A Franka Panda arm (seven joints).
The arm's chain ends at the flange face. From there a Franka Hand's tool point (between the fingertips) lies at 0.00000 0.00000 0.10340 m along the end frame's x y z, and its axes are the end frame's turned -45 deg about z.
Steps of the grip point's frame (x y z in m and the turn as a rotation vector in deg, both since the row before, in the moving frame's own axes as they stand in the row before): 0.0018, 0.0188, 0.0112, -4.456, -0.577, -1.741; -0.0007, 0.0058, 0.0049, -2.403, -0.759, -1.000; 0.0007, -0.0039, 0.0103, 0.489, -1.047, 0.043; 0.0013, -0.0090, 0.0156, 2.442, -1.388, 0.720; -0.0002, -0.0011, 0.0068, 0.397, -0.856, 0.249
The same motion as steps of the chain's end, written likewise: 0.0095, 0.0057, 0.0115, -3.559, 2.743, -1.741; 0.0015, 0.0006, 0.0050, -2.236, 1.162, -1.000; -0.0003, -0.0040, 0.0103, -0.395, -1.086, 0.043; -0.0006, -0.0059, 0.0157, 0.745, -2.708, 0.720; 0.0007, -0.0012, 0.0068, -0.325, -0.886, 0.249
